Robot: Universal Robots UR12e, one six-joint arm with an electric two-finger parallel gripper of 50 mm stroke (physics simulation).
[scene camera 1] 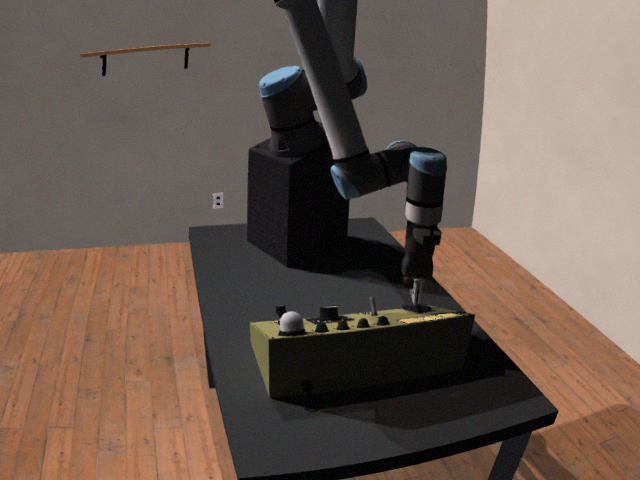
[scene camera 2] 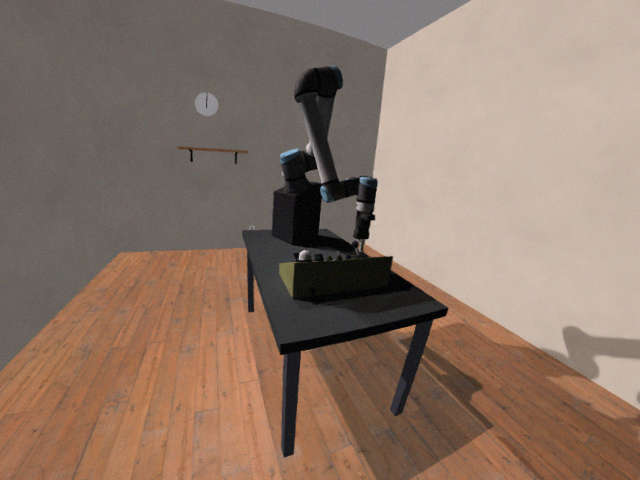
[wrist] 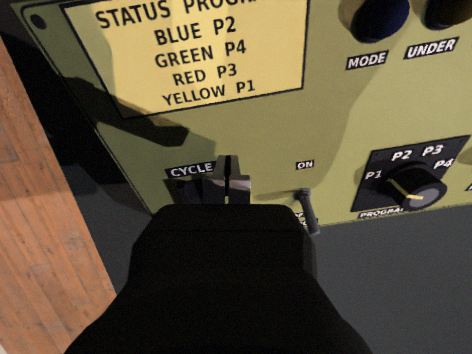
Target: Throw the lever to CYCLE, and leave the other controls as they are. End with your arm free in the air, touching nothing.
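Where they show: gripper, fingertip midpoint: (scene camera 1: 415,301) (scene camera 2: 360,251) (wrist: 228,167); arm's base, link origin: (scene camera 1: 298,143) (scene camera 2: 297,188).
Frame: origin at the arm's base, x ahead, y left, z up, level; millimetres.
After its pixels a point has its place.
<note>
The olive control box (scene camera 1: 369,361) {y -76, x 839, z -309 mm} (scene camera 2: 341,277) {y -84, x 839, z -306 mm} (wrist: 265,135) {y 50, x 741, z -264 mm} stands on the table. The CYCLE label (wrist: 191,169) {y 130, x 723, z -273 mm} and the dark lever base (wrist: 186,193) {y 143, x 699, z -271 mm} (scene camera 1: 424,309) {y 142, x 691, z -283 mm} are at its placard end. My gripper (scene camera 1: 417,301) {y 90, x 726, z -233 mm} (scene camera 2: 361,250) {y 90, x 726, z -233 mm} (wrist: 228,167) {y 90, x 726, z -233 mm} points down, low over this base. Its fingers are shut, with a thin gap between them, just right of the dark base in the wrist view. The lever itself is mostly hidden by the fingers; I cannot tell its tilt or whether they touch it.
A grey toggle (scene camera 1: 372,305) {y 12, x 643, z -275 mm} (wrist: 307,212) {y 18, x 644, z -274 mm} by the ON label stands close beside the gripper. The program knob (scene camera 1: 328,312) {y -113, x 658, z -269 mm} (wrist: 425,192) {y -102, x 644, z -263 mm} points toward P1. The blue mode button (scene camera 1: 382,320) {y -41, x 810, z -220 mm} (wrist: 381,21) {y -27, x 799, z -219 mm} and white dome (scene camera 1: 291,321) {y -251, x 802, z -196 mm} (scene camera 2: 304,255) {y -256, x 801, z -200 mm} are farther off.
</note>
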